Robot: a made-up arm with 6 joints. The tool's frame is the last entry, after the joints. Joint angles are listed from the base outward. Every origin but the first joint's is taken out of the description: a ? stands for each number. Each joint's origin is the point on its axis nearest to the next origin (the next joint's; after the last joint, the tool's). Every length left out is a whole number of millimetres.
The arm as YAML. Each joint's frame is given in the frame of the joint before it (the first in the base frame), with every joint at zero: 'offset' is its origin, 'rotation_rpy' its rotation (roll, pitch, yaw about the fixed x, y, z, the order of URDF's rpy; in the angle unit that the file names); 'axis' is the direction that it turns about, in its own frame. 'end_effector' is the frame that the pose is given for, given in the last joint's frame.
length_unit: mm
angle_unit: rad
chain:
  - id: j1
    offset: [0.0, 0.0, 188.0]
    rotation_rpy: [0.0, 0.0, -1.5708]
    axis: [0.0, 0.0, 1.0]
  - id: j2
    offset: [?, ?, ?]
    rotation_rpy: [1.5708, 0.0, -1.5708]
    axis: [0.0, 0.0, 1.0]
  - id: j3
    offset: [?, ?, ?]
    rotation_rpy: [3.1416, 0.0, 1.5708]
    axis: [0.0, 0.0, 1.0]
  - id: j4
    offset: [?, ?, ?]
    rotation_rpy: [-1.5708, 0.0, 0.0]
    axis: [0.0, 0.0, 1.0]
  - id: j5
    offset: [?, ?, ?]
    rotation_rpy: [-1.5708, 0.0, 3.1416]
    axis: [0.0, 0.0, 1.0]
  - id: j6
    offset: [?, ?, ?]
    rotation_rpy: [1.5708, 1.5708, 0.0]
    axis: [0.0, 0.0, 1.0]
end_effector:
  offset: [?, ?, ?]
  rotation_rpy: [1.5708, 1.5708, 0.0]
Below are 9 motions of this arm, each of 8 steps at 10 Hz.
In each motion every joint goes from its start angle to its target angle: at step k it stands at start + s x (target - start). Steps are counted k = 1, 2, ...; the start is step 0. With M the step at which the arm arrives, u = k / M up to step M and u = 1 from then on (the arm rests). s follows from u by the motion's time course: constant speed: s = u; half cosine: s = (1 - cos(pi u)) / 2; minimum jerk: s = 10 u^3 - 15 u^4 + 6 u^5.
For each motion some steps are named. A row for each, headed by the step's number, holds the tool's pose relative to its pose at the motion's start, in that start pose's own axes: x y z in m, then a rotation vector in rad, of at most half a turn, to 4 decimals.
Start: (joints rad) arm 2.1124 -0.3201 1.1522 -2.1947 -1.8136 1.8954
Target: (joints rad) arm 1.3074 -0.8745 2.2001 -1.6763 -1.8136 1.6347
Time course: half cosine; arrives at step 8
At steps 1, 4, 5, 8:
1: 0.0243 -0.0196 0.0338 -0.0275 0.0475 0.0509
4: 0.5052 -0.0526 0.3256 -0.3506 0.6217 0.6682
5: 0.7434 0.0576 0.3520 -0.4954 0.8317 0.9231
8: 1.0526 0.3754 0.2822 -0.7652 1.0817 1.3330

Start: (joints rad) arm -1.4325 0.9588 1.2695 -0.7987 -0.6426 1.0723
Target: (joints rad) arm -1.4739 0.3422 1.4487 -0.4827 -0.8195 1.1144
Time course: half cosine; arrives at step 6
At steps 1, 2, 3, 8:
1: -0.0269 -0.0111 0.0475 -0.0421 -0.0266 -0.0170
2: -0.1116 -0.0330 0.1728 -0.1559 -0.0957 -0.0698
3: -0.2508 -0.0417 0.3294 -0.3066 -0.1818 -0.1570
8: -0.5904 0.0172 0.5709 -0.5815 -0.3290 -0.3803

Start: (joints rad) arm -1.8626 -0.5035 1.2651 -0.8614 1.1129 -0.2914
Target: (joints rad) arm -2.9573 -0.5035 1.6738 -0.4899 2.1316 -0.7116
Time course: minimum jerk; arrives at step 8
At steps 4, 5, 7, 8:
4: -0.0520 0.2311 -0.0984 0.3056 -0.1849 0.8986
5: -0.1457 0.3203 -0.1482 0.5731 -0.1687 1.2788
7: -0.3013 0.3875 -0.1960 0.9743 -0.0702 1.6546
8: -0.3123 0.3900 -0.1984 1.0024 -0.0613 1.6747

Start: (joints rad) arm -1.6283 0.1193 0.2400 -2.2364 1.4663 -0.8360
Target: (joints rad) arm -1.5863 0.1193 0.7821 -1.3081 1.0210 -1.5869
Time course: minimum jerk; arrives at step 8
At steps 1, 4, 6, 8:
1: -0.0019 0.0021 -0.0039 0.0169 0.0202 0.0006
4: -0.0650 0.0882 -0.1223 0.5005 0.6149 -0.0408
6: -0.1257 0.1940 -0.2103 0.8227 1.0828 -0.1350
8: -0.1427 0.2270 -0.2300 0.8903 1.2016 -0.1644

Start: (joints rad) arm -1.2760 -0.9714 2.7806 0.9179 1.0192 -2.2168
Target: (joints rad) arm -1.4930 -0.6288 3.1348 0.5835 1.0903 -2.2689
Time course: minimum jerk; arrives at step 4
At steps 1, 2, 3, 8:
1: -0.0010 0.0027 -0.0222 0.0391 -0.0143 0.0391
2: -0.0056 0.0192 -0.1046 0.1905 -0.0696 0.1870
3: -0.0113 0.0450 -0.1819 0.3443 -0.1259 0.3312
8: -0.0130 0.0531 -0.2011 0.3848 -0.1409 0.3682

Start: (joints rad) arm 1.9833 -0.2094 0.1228 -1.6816 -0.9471 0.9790
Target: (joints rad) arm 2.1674 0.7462 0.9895 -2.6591 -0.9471 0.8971
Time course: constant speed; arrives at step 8
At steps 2, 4, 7, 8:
2: 0.1054 -0.0590 -0.0072 0.1974 -0.1367 0.1394
4: 0.2071 -0.1155 -0.0347 0.4013 -0.2698 0.2720
7: 0.3414 -0.1892 -0.1123 0.7169 -0.4655 0.4566
8: 0.3789 -0.2095 -0.1470 0.8243 -0.5305 0.5139

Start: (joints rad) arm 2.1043 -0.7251 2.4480 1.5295 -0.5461 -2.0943
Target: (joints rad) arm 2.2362 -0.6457 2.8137 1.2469 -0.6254 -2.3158
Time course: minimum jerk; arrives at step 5
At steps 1, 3, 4, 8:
1: 0.0013 -0.0035 0.0136 0.0354 -0.0110 -0.0068
3: -0.0013 -0.0470 0.1585 0.4144 -0.1279 -0.0533
4: -0.0114 -0.0675 0.2166 0.5700 -0.1740 -0.0585
8: -0.0143 -0.0723 0.2293 0.6045 -0.1840 -0.0585

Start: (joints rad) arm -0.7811 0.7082 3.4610 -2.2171 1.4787 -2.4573
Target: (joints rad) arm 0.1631 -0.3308 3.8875 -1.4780 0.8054 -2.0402
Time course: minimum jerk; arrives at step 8
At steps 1, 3, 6, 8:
1: -0.0022 -0.0176 -0.0005 0.0198 -0.0048 -0.0155
3: -0.0109 -0.2914 -0.0843 0.3273 0.0346 -0.2874
6: -0.0084 -0.5804 -0.6869 0.7376 0.9416 -0.7855
8: -0.0329 -0.5602 -0.7955 0.7400 1.1714 -0.8017

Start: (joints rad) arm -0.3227 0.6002 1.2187 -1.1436 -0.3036 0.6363
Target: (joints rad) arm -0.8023 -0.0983 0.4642 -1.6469 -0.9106 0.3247
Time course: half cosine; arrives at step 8
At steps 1, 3, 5, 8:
1: -0.0100 -0.0058 0.0127 0.0225 0.0113 0.0021
3: -0.0898 -0.0349 0.0956 0.1833 0.0804 0.0223
5: -0.2203 -0.0418 0.1832 0.4048 0.1486 0.0704
8: -0.3300 -0.0227 0.2235 0.5682 0.1846 0.1296

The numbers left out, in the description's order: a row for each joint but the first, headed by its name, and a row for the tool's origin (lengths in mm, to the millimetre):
j2: 0.0 0.0 0.0
j3: 0.0 448.0 0.0
j4: 0.0 -671.0 0.0
j5: 0.0 -133.0 0.0
j6: 0.0 0.0 0.0
tool: 0.0 0.0 0.0

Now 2 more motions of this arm.
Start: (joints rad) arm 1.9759 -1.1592 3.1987 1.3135 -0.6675 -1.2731
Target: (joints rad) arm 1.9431 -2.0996 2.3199 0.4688 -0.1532 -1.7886
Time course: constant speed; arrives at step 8
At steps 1, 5, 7, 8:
1: 0.0472 0.0216 0.0104 0.1566 0.0395 0.0812
5: 0.2166 0.1036 0.0957 0.8131 0.1953 0.3748
7: 0.2823 0.1374 0.1611 1.1549 0.2705 0.5055
8: 0.3087 0.1515 0.1982 1.3283 0.3070 0.5675

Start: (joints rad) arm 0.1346 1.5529 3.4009 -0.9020 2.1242 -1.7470
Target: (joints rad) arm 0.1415 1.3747 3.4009 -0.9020 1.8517 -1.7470
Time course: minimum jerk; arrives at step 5
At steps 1, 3, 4, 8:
1: 0.0000 -0.0072 -0.0034 0.0067 -0.0061 -0.0084
3: 0.0046 -0.0833 -0.0426 0.0827 -0.0644 -0.0995
4: 0.0087 -0.1139 -0.0604 0.1162 -0.0848 -0.1377
8: 0.0098 -0.1206 -0.0645 0.1239 -0.0890 -0.1463

